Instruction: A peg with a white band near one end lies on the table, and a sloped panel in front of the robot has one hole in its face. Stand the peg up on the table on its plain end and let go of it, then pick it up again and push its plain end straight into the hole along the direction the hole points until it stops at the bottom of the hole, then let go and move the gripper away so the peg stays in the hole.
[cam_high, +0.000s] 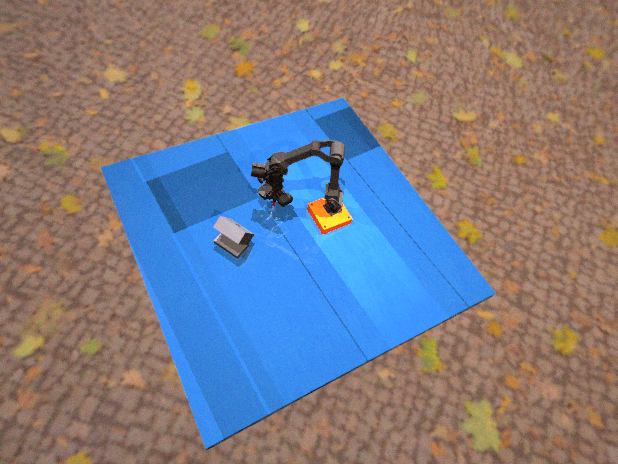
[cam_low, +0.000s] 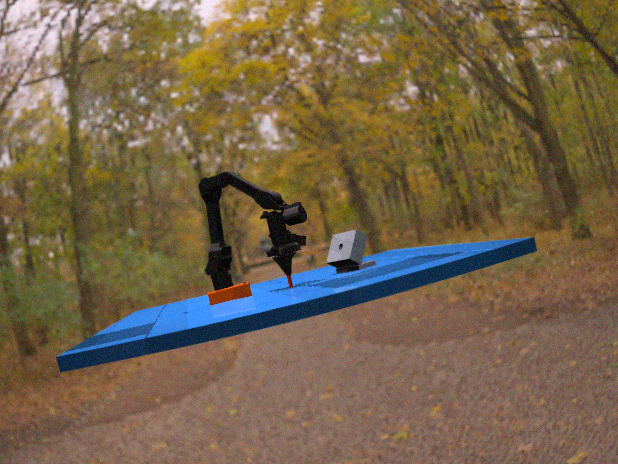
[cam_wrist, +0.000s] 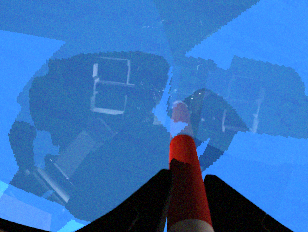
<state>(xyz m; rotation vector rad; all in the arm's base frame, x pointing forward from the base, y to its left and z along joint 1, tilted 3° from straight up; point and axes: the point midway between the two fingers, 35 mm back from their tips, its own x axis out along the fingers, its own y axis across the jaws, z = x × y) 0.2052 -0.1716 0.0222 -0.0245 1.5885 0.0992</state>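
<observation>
Right now the grey sloped panel is 24 cm ahead of my gripper tip, 7 cm to the left of it and 4 cm above it. Also, from my gripper tip: dark foot: 26 cm ahead, 8 cm to the left, 3 cm below; red peg: 2 cm above.
</observation>
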